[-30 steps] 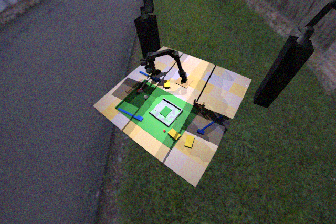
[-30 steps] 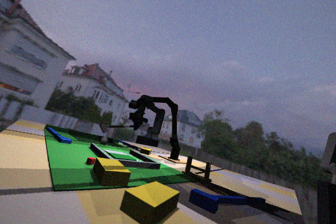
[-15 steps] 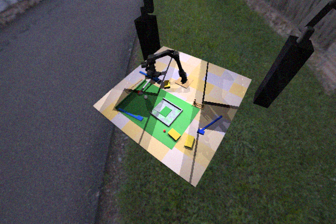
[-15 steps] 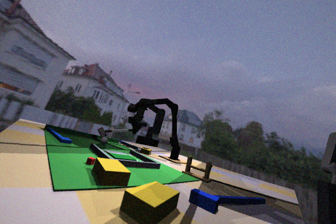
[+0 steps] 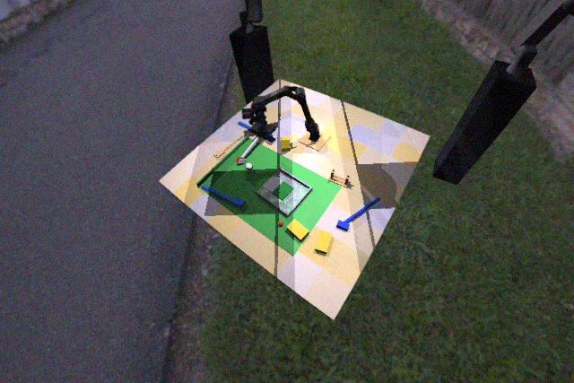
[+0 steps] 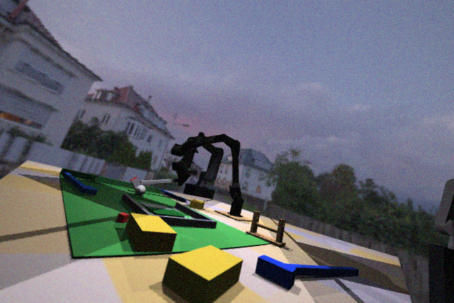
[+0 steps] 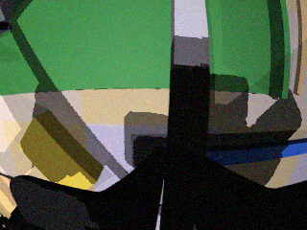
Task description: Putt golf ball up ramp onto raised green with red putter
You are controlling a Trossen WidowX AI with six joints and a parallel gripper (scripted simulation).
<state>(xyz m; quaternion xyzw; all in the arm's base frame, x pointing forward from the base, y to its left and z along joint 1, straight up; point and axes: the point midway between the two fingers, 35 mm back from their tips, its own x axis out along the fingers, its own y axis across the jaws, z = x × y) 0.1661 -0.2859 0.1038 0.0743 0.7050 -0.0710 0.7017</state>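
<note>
My gripper tip is 12 cm short of the red putter and 2 cm to the left of it. The rest, counted from my gripper tip: green mat: 30 cm ahead, 18 cm to the left, 8 cm below; then white golf ball: 23 cm ahead, 5 cm below, 2 cm to the left; then small wooden stand: 55 cm to the left, 9 cm ahead, 4 cm below.
</note>
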